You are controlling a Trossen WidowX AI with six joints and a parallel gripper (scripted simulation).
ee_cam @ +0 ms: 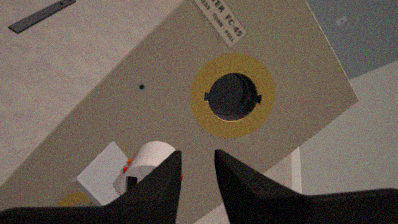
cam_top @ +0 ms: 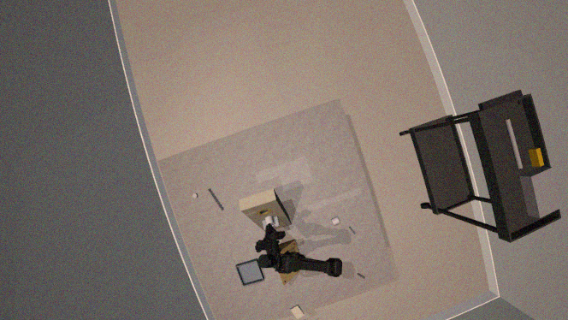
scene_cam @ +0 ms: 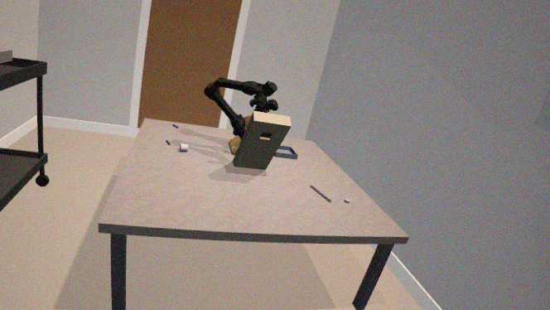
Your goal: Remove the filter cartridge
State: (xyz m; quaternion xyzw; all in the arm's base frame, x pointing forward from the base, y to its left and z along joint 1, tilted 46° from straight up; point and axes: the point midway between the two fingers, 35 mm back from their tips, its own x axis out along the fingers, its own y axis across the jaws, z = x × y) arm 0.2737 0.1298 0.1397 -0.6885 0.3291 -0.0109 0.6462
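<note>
Now: the filter cartridge 6 cm below my gripper tip and 1 cm behind it. Round my gripper tip: tiny white piece (45 cm to the left, 27 cm below, 27 cm ahead); then dark-rimmed square tray (35 cm behind, 29 cm to the left, 27 cm below).
</note>
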